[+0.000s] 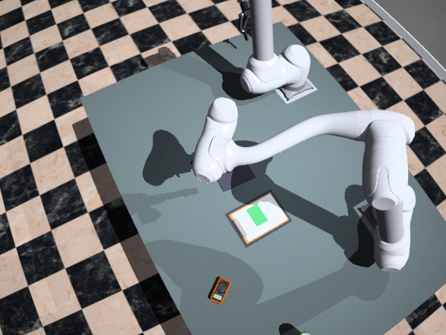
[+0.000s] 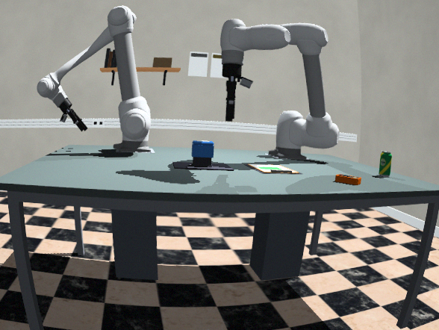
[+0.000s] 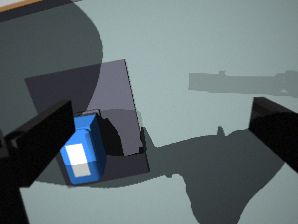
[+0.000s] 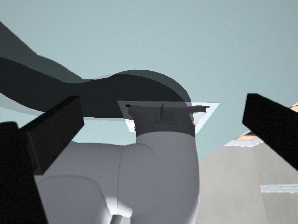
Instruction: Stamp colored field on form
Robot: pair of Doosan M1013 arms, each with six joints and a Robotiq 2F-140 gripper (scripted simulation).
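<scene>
My left hand is 15 cm above the blue stamp, 12 cm past it and 8 cm to the left of it. From my left hand the other things lie so: dark mat 20 cm below, 12 cm behind, 8 cm to the right; green can 80 cm to the left, 14 cm below, 1 cm behind; orange multimeter 45 cm to the left, 19 cm below, 19 cm ahead.
</scene>
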